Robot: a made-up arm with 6 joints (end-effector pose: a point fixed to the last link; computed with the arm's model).
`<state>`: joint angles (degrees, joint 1 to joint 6).
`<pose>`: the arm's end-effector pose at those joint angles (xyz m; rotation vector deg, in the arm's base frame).
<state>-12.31 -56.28 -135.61 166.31 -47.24 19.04</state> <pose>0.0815 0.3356 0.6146 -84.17 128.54 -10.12</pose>
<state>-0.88 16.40 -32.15 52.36 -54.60 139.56</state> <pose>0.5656 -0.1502 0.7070 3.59 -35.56 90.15</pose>
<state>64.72 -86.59 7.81 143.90 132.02 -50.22</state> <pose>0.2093 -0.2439 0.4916 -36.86 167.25 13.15</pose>
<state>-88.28 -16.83 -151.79 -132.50 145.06 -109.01</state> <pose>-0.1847 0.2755 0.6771 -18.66 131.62 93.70</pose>
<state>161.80 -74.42 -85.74 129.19 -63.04 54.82</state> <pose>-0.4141 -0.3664 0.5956 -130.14 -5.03 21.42</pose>
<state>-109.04 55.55 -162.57 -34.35 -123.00 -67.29</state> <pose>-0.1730 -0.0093 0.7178 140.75 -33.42 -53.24</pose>
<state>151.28 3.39 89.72 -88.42 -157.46 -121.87</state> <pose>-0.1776 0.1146 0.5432 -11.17 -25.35 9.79</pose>
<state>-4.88 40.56 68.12 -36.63 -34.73 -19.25</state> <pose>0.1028 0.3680 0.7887 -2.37 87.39 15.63</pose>
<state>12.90 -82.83 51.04 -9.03 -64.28 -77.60</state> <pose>0.1016 0.3473 0.0386 -34.55 -35.11 28.77</pose>
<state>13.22 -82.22 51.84 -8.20 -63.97 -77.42</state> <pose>0.1055 0.3540 0.0489 -33.76 -33.79 27.39</pose>
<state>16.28 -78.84 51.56 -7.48 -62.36 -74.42</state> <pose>0.1087 0.3576 0.0823 -29.44 -28.78 23.75</pose>
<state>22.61 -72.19 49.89 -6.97 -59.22 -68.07</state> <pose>0.1176 0.3570 0.1466 -20.57 -20.19 16.70</pose>
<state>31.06 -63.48 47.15 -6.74 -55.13 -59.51</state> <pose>0.1405 0.3484 0.2351 -8.15 -10.78 6.42</pose>
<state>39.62 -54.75 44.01 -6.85 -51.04 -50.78</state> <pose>0.1738 0.3271 0.3271 5.04 -3.40 -4.92</pose>
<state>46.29 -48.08 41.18 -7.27 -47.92 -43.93</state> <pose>0.2016 0.2993 0.3978 15.63 0.73 -13.99</pose>
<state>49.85 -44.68 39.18 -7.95 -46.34 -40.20</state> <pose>0.2117 0.2806 0.4329 21.28 2.04 -18.36</pose>
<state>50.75 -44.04 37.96 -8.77 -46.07 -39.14</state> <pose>0.2062 0.2760 0.4380 22.56 1.69 -18.52</pose>
